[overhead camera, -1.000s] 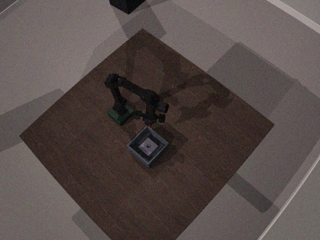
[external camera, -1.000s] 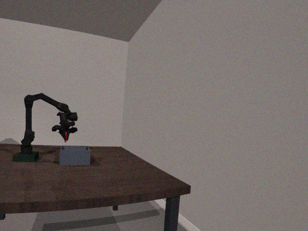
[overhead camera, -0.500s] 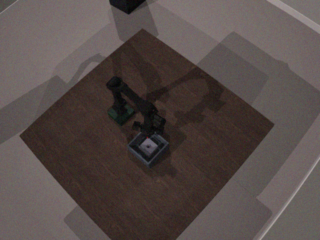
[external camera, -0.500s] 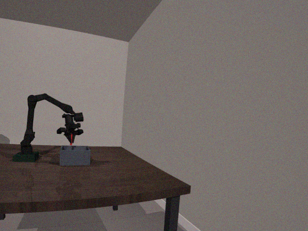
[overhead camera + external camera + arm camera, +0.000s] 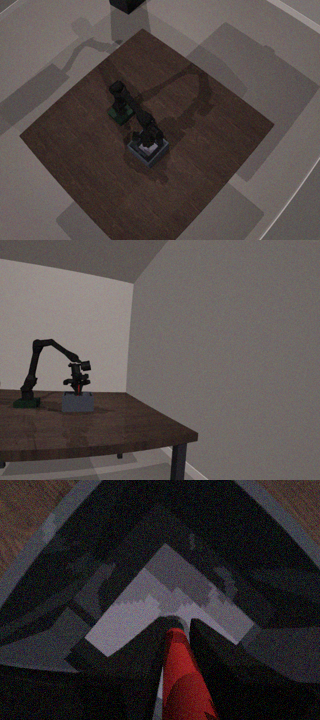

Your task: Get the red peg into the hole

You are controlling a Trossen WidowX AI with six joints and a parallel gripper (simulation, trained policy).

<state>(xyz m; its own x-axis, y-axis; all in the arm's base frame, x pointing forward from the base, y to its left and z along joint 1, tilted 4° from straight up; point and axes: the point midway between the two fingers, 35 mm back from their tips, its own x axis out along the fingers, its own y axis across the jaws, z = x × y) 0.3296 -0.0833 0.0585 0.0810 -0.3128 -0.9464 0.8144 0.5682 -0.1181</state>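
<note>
My gripper tip is now 10 mm past the red peg, 10 mm to the right of it and 20 mm below it. Also, from my gripper tip: grey box 10 mm behind, 10 mm to the left, 60 mm below; light plate 10 mm behind, 10 mm to the left, 40 mm below.
</note>
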